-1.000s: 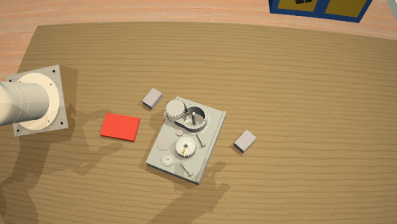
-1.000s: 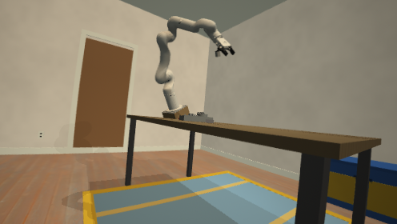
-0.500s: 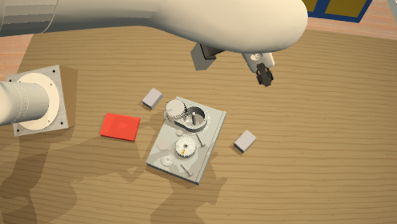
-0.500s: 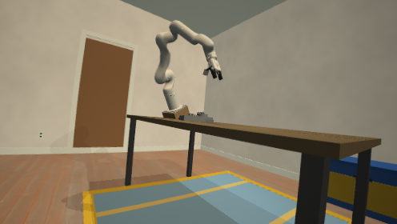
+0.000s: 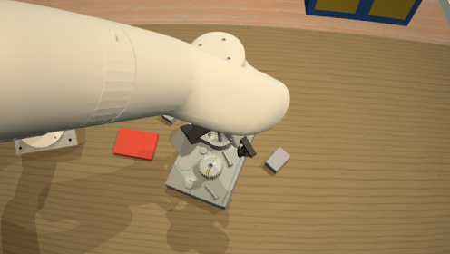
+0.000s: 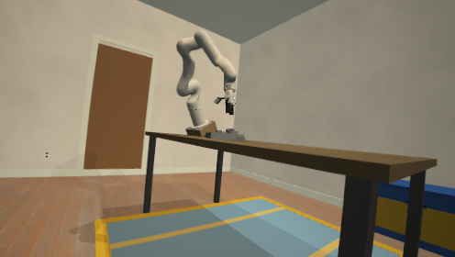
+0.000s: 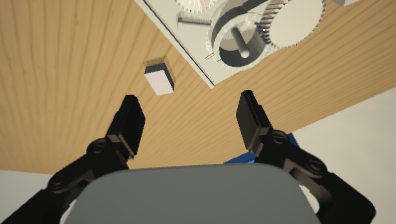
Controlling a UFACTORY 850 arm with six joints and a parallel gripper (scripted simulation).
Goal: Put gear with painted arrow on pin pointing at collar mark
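Right now the pale toothed gear is 6 cm behind my hand, 3 cm to the right of it and 14 cm below it. Round my hand: flat red block: 28 cm behind, 4 cm to the left, 18 cm below.
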